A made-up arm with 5 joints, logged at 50 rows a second.
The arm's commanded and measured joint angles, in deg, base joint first. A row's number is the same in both.
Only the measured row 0 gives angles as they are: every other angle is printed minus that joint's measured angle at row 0.
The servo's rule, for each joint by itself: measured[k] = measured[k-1] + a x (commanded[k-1-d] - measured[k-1]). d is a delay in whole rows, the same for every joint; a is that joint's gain. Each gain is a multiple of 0.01, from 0.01 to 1. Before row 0 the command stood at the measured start. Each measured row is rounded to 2 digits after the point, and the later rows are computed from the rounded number. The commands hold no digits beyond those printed.
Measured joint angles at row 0: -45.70, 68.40, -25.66, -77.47, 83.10
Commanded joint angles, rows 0 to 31: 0.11, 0.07, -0.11, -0.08, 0.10; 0.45, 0.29, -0.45, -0.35, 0.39; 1.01, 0.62, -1.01, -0.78, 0.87; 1.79, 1.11, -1.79, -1.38, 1.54; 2.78, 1.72, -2.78, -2.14, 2.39; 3.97, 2.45, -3.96, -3.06, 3.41; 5.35, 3.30, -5.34, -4.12, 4.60; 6.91, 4.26, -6.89, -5.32, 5.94; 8.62, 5.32, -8.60, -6.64, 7.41; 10.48, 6.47, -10.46, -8.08, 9.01; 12.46, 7.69, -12.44, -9.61, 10.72; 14.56, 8.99, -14.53, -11.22, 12.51; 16.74, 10.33, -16.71, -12.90, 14.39; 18.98, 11.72, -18.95, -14.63, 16.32; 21.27, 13.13, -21.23, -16.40, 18.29; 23.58, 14.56, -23.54, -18.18, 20.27; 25.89, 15.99, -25.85, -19.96, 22.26; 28.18, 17.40, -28.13, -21.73, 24.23; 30.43, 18.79, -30.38, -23.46, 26.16; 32.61, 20.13, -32.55, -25.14, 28.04; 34.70, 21.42, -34.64, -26.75, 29.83; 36.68, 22.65, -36.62, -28.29, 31.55; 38.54, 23.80, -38.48, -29.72, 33.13; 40.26, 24.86, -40.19, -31.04, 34.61; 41.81, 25.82, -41.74, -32.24, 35.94; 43.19, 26.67, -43.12, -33.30, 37.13; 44.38, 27.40, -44.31, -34.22, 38.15; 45.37, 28.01, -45.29, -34.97, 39.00; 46.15, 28.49, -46.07, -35.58, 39.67; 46.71, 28.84, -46.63, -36.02, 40.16; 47.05, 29.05, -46.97, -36.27, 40.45; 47.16, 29.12, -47.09, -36.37, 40.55
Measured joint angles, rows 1 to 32: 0.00, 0.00, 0.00, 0.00, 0.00; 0.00, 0.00, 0.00, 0.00, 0.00; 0.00, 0.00, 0.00, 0.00, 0.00; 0.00, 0.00, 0.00, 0.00, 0.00; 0.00, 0.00, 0.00, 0.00, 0.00; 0.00, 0.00, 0.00, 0.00, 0.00; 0.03, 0.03, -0.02, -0.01, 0.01; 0.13, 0.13, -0.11, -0.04, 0.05; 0.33, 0.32, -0.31, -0.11, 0.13; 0.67, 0.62, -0.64, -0.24, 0.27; 1.16, 1.04, -1.11, -0.43, 0.48; 1.81, 1.58, -1.74, -0.69, 0.77; 2.62, 2.23, -2.53, -1.03, 1.15; 3.61, 3.00, -3.49, -1.46, 1.63; 4.76, 3.88, -4.61, -1.98, 2.21; 6.08, 4.86, -5.90, -2.59, 2.89; 7.55, 5.94, -7.34, -3.29, 3.67; 9.16, 7.10, -8.92, -4.08, 4.55; 10.90, 8.33, -10.63, -4.96, 5.53; 12.76, 9.62, -12.46, -5.93, 6.61; 14.72, 10.95, -14.39, -6.98, 7.78; 16.76, 12.32, -16.40, -8.10, 9.03; 18.86, 13.71, -18.48, -9.29, 10.35; 21.00, 15.11, -20.60, -10.53, 11.74; 23.17, 16.51, -22.75, -11.82, 13.18; 25.34, 17.89, -24.91, -13.15, 14.67; 27.49, 19.23, -27.05, -14.51, 16.19; 29.60, 20.53, -29.16, -15.89, 17.73; 31.66, 21.77, -31.21, -17.27, 19.27; 33.64, 22.94, -33.19, -18.65, 20.80; 35.52, 24.03, -35.07, -20.01, 22.31; 37.28, 25.03, -36.84, -21.34, 23.79
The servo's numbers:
d 6
a 0.23 0.38 0.22 0.10 0.10

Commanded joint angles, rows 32 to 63: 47.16, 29.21, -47.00, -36.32, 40.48; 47.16, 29.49, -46.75, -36.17, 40.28; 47.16, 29.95, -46.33, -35.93, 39.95; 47.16, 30.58, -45.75, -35.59, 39.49; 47.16, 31.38, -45.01, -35.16, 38.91; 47.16, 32.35, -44.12, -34.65, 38.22; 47.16, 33.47, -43.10, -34.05, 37.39; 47.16, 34.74, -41.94, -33.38, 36.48; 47.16, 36.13, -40.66, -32.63, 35.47; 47.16, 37.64, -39.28, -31.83, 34.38; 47.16, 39.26, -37.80, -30.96, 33.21; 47.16, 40.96, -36.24, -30.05, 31.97; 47.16, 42.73, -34.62, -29.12, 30.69; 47.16, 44.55, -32.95, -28.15, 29.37; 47.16, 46.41, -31.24, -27.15, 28.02; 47.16, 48.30, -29.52, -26.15, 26.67; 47.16, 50.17, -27.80, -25.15, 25.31; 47.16, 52.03, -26.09, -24.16, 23.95; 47.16, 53.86, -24.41, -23.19, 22.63; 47.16, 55.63, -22.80, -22.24, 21.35; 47.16, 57.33, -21.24, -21.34, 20.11; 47.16, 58.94, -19.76, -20.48, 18.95; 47.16, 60.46, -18.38, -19.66, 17.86; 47.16, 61.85, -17.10, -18.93, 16.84; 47.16, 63.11, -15.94, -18.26, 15.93; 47.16, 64.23, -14.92, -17.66, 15.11; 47.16, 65.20, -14.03, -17.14, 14.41; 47.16, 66.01, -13.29, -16.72, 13.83; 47.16, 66.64, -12.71, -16.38, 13.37; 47.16, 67.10, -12.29, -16.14, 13.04; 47.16, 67.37, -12.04, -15.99, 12.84; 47.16, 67.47, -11.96, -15.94, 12.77
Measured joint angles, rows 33 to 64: 38.91, 25.93, -38.48, -22.63, 25.23; 40.40, 26.72, -39.98, -23.86, 26.61; 41.72, 27.39, -41.32, -25.03, 27.92; 42.87, 27.94, -42.49, -26.13, 29.14; 43.83, 28.36, -43.48, -27.14, 30.27; 44.60, 28.65, -44.27, -28.06, 31.30; 45.19, 28.86, -44.87, -28.89, 32.22; 45.64, 29.10, -45.28, -29.62, 33.03; 45.99, 29.42, -45.51, -30.25, 33.72; 46.26, 29.86, -45.56, -30.78, 34.30; 46.47, 30.44, -45.44, -31.22, 34.76; 46.63, 31.17, -45.15, -31.56, 35.11; 46.75, 32.04, -44.70, -31.81, 35.34; 46.84, 33.07, -44.09, -31.97, 35.45; 46.91, 34.23, -43.34, -32.04, 35.45; 46.97, 35.53, -42.45, -32.02, 35.34; 47.01, 36.95, -41.43, -31.91, 35.13; 47.04, 38.47, -40.29, -31.72, 34.81; 47.07, 40.09, -39.04, -31.46, 34.40; 47.09, 41.78, -37.70, -31.13, 33.90; 47.11, 43.54, -36.28, -30.73, 33.31; 47.12, 45.35, -34.79, -30.27, 32.65; 47.13, 47.18, -33.25, -29.76, 31.92; 47.14, 49.02, -31.67, -29.20, 31.12; 47.14, 50.86, -30.07, -28.60, 30.27; 47.14, 52.67, -28.47, -27.96, 29.38; 47.14, 54.44, -26.88, -27.30, 28.45; 47.14, 56.15, -25.31, -26.62, 27.50; 47.14, 57.79, -23.79, -25.92, 26.54; 47.14, 59.33, -22.32, -25.22, 25.57; 47.14, 60.77, -20.92, -24.52, 24.61; 47.14, 62.08, -19.60, -23.83, 23.66
